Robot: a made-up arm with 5 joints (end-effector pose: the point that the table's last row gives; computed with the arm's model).
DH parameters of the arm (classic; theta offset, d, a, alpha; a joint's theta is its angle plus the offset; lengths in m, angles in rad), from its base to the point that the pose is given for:
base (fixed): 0 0.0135 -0.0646 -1.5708
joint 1: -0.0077 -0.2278 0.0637 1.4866
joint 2: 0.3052 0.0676 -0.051 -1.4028
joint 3: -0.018 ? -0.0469 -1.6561
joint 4: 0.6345 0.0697 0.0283 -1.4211
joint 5: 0 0.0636 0.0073 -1.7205
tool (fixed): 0.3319 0.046 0 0
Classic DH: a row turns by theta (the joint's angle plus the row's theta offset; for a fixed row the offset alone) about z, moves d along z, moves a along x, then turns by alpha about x.
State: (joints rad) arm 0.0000 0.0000 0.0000 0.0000 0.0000
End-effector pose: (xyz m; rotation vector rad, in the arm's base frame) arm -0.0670 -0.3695 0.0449 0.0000 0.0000 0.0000
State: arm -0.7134 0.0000 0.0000 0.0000 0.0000
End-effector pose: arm -0.0869 -0.3695 0.0357 0.0000 -0.7134 0.0000
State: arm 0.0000 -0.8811 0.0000 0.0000 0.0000
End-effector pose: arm -0.1539 -0.2668 0.0355 0.0068 -0.0741 -0.8780
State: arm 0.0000 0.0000 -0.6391 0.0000 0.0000
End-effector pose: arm -0.0419 -0.3592 0.0172 0.1898 -0.6078 -0.0545
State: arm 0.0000 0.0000 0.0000 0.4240 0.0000
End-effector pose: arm -0.0974 -0.3686 0.0449 0.0000 0.0000 -0.4240
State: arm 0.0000 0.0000 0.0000 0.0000 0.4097
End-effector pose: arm -0.0846 -0.3633 0.0440 -0.1320 -0.3830 -0.0611
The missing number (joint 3, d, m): -0.0495
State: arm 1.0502 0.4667 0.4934 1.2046 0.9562
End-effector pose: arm -0.0127 -0.3611 0.0807 -1.1547 0.3855 0.0887
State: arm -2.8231 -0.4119 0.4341 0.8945 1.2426
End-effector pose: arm 0.0256 -0.2472 -0.0708 -1.0682 2.0479 1.8700
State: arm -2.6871 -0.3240 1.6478 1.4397 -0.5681
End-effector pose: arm -0.1262 -0.3065 -0.1695 1.2492 -0.6351 -1.0720
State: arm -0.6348 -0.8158 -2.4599 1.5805 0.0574
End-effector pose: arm 0.0044 -0.2851 0.0911 -1.8728 1.9287 0.3693
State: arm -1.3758 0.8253 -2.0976 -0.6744 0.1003
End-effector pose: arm -0.0911 -0.2900 0.1780 -0.2592 2.4895 -1.1479
